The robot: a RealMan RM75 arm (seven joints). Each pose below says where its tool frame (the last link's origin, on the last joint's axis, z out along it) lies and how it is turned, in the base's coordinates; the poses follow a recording.
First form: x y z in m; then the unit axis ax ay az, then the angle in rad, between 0 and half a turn.
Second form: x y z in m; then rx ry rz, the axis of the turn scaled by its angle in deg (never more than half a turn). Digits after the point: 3 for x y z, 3 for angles.
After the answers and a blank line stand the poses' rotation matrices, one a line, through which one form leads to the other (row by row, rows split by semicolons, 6 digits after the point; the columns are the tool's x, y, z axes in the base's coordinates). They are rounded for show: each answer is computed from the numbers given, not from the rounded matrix.
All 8 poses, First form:
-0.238 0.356 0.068 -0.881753 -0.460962 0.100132 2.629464
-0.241 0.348 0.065 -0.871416 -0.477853 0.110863 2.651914
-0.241 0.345 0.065 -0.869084 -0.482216 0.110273 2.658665
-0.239 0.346 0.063 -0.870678 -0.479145 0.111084 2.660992
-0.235 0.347 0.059 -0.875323 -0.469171 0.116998 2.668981
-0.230 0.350 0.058 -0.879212 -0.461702 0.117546 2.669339
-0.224 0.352 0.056 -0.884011 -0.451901 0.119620 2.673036
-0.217 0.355 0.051 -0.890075 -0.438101 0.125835 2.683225
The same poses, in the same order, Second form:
-0.238 0.356 0.068 -132.842 -69.447 15.086
-0.241 0.348 0.065 -132.406 -72.607 16.845
-0.241 0.345 0.065 -132.388 -73.456 16.798
-0.239 0.346 0.063 -132.747 -73.052 16.936
-0.235 0.347 0.059 -133.856 -71.746 17.891
-0.230 0.350 0.058 -134.468 -70.614 17.978
-0.224 0.352 0.056 -135.390 -69.210 18.320
-0.217 0.355 0.051 -136.838 -67.353 19.346

0.583523 0.711694 -0.391143; 0.809830 -0.473993 0.345696; 0.060631 -0.518481 -0.852937
0.547010 0.731739 -0.406617; 0.836026 -0.452631 0.310137; 0.042892 -0.509591 -0.859347
0.538598 0.739038 -0.404642; 0.841454 -0.447167 0.303310; 0.043215 -0.503850 -0.862710
0.543566 0.735747 -0.403995; 0.838458 -0.453565 0.302104; 0.039034 -0.502946 -0.863436
0.558010 0.723076 -0.407169; 0.829594 -0.474269 0.294692; 0.019977 -0.502225 -0.864506
0.570873 0.713966 -0.405410; 0.820908 -0.487540 0.297346; 0.014642 -0.502551 -0.864424
0.586505 0.701895 -0.404172; 0.809936 -0.505802 0.296932; 0.003984 -0.501505 -0.865145
0.605913 0.683954 -0.406297; 0.795314 -0.532723 0.289278; -0.018591 -0.498411 -0.866742

